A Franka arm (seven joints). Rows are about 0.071 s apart.
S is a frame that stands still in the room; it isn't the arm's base.
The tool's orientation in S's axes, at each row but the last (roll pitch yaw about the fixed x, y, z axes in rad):
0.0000, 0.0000, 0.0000
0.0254, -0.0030, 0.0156
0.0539, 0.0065, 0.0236
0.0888, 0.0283, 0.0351
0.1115, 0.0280, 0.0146
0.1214, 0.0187, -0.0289
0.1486, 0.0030, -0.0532
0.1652, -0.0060, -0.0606
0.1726, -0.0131, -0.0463
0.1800, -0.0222, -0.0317
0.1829, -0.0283, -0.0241
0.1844, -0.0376, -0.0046
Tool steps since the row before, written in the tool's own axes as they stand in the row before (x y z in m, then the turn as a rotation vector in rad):
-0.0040, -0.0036, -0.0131, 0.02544, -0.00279, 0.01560
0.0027, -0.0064, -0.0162, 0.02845, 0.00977, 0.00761
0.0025, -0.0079, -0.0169, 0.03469, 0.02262, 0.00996
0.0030, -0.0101, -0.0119, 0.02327, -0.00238, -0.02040
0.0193, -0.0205, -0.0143, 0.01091, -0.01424, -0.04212
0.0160, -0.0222, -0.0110, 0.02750, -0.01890, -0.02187
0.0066, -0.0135, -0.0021, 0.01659, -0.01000, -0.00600
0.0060, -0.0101, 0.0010, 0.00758, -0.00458, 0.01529
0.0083, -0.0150, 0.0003, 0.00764, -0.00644, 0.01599
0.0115, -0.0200, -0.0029, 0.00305, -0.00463, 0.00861
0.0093, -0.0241, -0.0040, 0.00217, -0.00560, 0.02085
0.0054, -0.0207, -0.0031, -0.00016, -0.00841, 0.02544
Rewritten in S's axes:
-0.0040, -0.0036, -0.0131, 0.02544, -0.00279, 0.01560
0.0028, -0.0059, -0.0163, 0.02827, 0.01002, 0.00794
0.0026, -0.0069, -0.0173, 0.03423, 0.02286, 0.01094
0.0030, -0.0089, -0.0128, 0.02269, 0.00023, -0.02118
0.0191, -0.0185, -0.0170, 0.00983, -0.00932, -0.04373
0.0151, -0.0212, -0.0139, 0.02657, -0.01689, -0.02451
0.0059, -0.0134, -0.0041, 0.01607, -0.00987, -0.00746
0.0054, -0.0105, -0.0006, 0.00705, -0.00747, 0.01437
0.0076, -0.0152, -0.0022, 0.00702, -0.00943, 0.01475
0.0110, -0.0195, -0.0062, 0.00268, -0.00618, 0.00771
0.0090, -0.0232, -0.0081, 0.00139, -0.00934, 0.01954
0.0056, -0.0198, -0.0066, -0.00110, -0.01293, 0.02344

